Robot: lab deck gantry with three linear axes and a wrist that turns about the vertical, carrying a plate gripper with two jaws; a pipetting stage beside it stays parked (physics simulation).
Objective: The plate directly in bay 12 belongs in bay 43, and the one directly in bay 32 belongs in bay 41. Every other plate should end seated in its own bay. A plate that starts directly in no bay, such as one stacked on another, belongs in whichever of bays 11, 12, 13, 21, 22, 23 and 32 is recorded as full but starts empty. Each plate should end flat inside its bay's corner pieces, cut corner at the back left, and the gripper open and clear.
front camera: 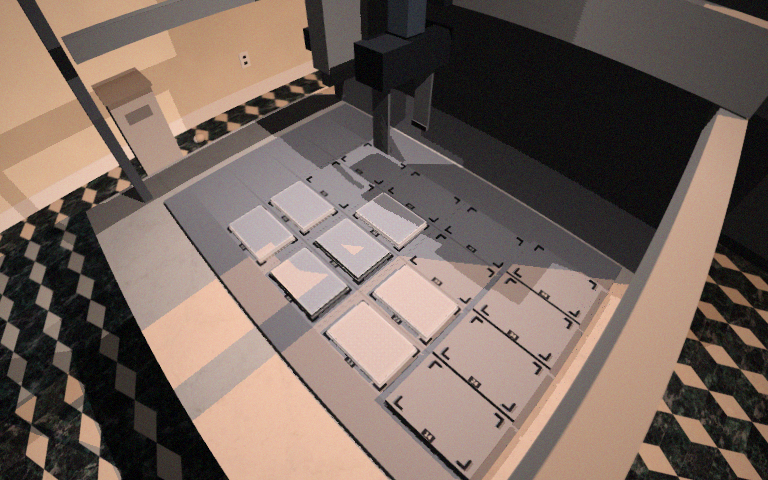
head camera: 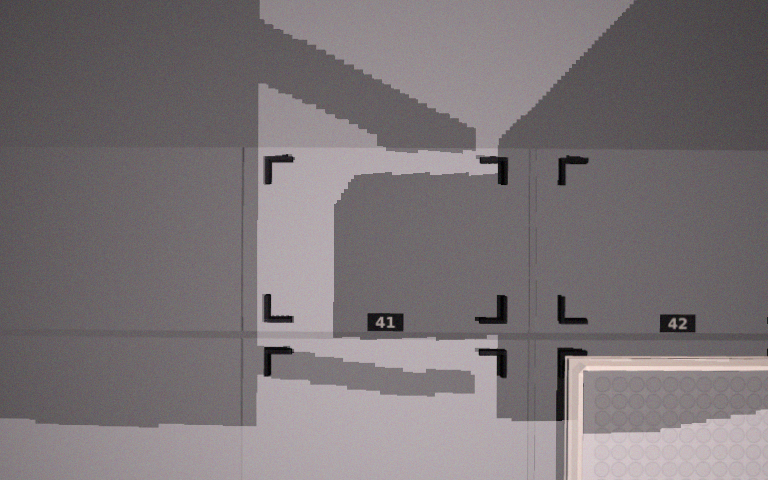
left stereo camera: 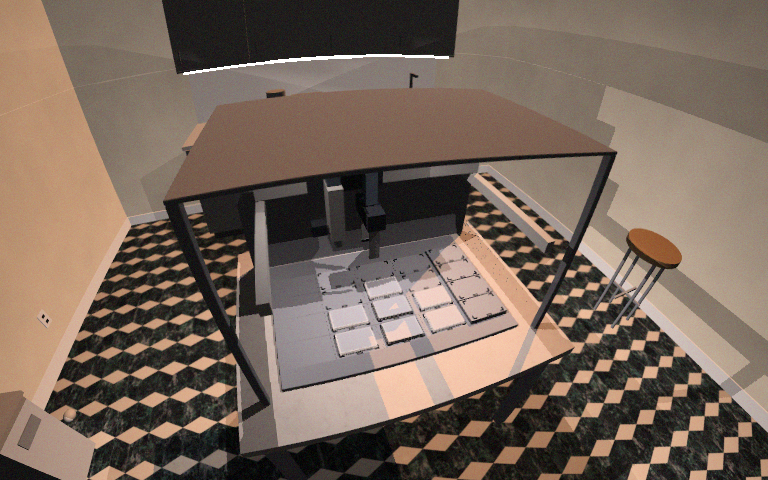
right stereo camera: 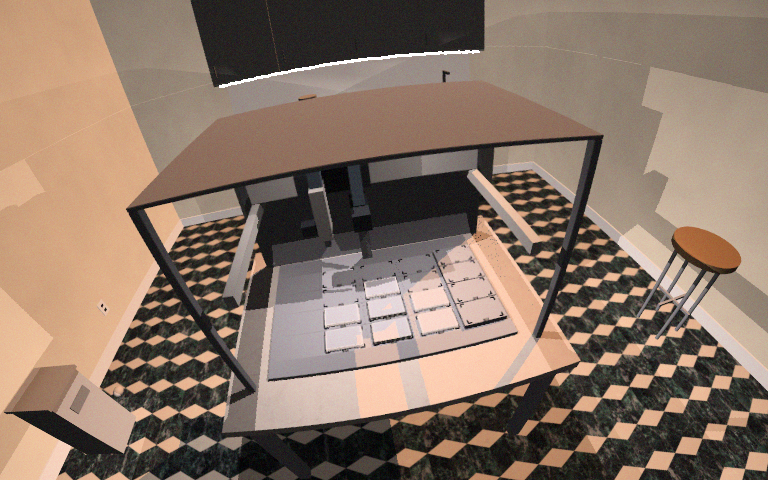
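Where they show: gripper, between the fingertips: (front camera: 401, 137) (left stereo camera: 369, 248) (right stereo camera: 366, 248); robot's base, origin of its link: (front camera: 229, 229) (left stereo camera: 340, 356) (right stereo camera: 326, 352).
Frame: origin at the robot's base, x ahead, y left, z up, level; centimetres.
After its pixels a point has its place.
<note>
My gripper (front camera: 400, 137) @[x 19.4, y 31.9, z 16.0 cm] (left stereo camera: 369, 249) @[x 19.4, y 31.9, z 16.0 cm] is open and empty, high over the back of the deck. Bay 41 (front camera: 359, 171) @[x 6.5, y 31.8, z 0.0 cm] (head camera: 385, 322) @[x 6.4, y 31.8, z 0.0 cm] and bay 43 (front camera: 471, 247) @[x 39.0, y 32.0, z 0.0 cm] hold no plate. In the front view, pale plates lie in bay 12 (front camera: 309, 281) @[x 23.5, y 4.1, z 1.4 cm], bay 32 (front camera: 390, 219) @[x 23.4, y 25.0, z 1.5 cm] (head camera: 679, 452) @[x 22.0, y 25.2, z 1.4 cm], bay 11 (front camera: 261, 233) @[x 7.5, y 4.0, z 1.4 cm], bay 21 (front camera: 303, 204) @[x 7.1, y 15.1, z 1.4 cm], bay 22 (front camera: 352, 247) @[x 23.2, y 14.8, z 1.4 cm], bay 13 (front camera: 372, 343) @[x 39.9, y 4.0, z 1.4 cm] and bay 23 (front camera: 416, 301) @[x 39.7, y 14.7, z 1.4 cm]. The plates in bays 12 and 22 show dark lower edges. The bay 32 plate's cut corner is at its back left in the head view.
The parked pipetting stage (left stereo camera: 335, 212) (right stereo camera: 321, 213) hangs left of the gripper. Raised panels with bay corners (front camera: 481, 373) @[x 55.5, y 12.2, z 1.5 cm] line the deck's right side. Frame posts (left stereo camera: 577, 232) @[x 70.3, y -10.4, z 43.0 cm] (right stereo camera: 576, 237) @[x 72.4, y -11.6, z 41.5 cm] stand at the deck's front corners. A stool (left stereo camera: 653, 247) (right stereo camera: 705, 249) stands outside, right.
</note>
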